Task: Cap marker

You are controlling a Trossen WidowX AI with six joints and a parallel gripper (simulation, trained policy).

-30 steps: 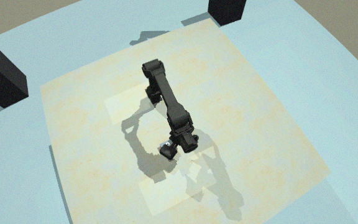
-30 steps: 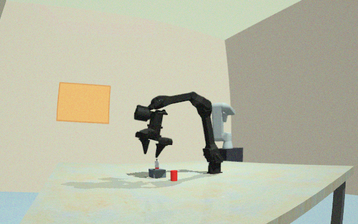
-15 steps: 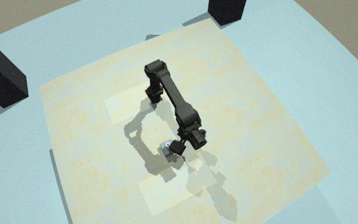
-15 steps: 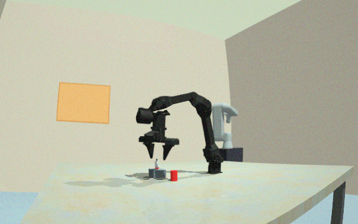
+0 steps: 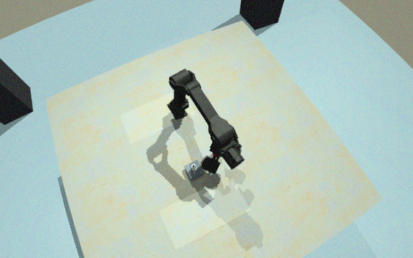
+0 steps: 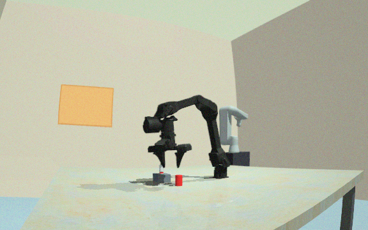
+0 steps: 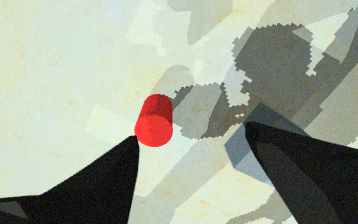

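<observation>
My gripper tip is 6 cm above the red cap, 3 cm past it and 1 cm to the right of it. Round my gripper tip: white marker 11 cm to the right, 1 cm below; grey holder block 11 cm to the right, 6 cm below.
</observation>
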